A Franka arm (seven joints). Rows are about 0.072 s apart.
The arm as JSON. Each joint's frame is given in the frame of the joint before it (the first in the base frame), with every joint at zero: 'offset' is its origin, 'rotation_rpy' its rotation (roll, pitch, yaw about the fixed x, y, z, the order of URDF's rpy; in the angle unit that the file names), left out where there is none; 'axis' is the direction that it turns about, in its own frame. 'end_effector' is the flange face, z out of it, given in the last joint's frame.
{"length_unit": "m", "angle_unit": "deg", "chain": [
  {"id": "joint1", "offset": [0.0, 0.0, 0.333], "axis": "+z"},
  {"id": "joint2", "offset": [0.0, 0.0, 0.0], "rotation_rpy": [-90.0, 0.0, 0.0], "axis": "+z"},
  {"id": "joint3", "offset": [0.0, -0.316, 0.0], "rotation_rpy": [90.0, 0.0, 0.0], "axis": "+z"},
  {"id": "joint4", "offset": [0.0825, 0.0, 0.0], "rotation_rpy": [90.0, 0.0, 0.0], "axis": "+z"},
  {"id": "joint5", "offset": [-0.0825, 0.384, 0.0], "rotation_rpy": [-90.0, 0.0, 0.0], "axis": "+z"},
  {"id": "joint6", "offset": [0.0, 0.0, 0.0], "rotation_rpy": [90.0, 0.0, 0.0], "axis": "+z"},
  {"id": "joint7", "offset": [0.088, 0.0, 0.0], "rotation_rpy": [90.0, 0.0, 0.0], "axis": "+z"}
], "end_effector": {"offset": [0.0, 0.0, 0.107]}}
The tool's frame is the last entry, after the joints.
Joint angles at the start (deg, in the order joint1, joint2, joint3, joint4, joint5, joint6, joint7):
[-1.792 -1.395 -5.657 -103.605 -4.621 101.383 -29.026]
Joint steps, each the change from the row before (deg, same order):
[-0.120 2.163 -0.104 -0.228 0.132 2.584 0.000]
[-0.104 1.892 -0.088 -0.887 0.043 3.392 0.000]
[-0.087 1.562 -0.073 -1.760 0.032 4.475 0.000]
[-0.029 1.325 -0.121 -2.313 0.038 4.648 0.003]
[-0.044 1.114 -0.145 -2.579 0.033 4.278 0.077]
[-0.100 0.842 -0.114 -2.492 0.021 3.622 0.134]
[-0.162 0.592 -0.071 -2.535 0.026 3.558 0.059]
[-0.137 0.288 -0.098 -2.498 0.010 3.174 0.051]
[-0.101 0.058 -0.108 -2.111 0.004 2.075 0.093]
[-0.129 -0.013 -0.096 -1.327 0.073 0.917 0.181]
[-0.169 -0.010 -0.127 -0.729 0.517 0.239 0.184]
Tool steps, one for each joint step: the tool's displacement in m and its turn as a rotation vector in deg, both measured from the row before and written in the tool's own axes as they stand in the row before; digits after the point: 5 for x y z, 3 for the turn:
[0.01081 0.00557 0.01889 -0.128 0.146 0.072]
[0.00942 0.00446 0.02090 -0.379 0.491 -0.009]
[0.00744 0.00276 0.02348 -0.604 0.986 -0.082]
[0.00414 0.00068 0.02544 -0.494 0.885 -0.102]
[0.00033 -0.00090 0.02583 -0.264 0.523 0.016]
[-0.00253 -0.00176 0.02299 -0.103 0.267 0.129]
[-0.00431 -0.00227 0.02045 -0.140 0.407 0.103]
[-0.00599 -0.00283 0.01720 -0.112 0.371 0.122]
[-0.00677 -0.00305 0.01325 0.116 -0.053 0.180]
[-0.00557 -0.00157 0.00835 0.278 -0.315 0.383]
[-0.00437 0.00022 0.00504 0.564 -0.261 0.802]

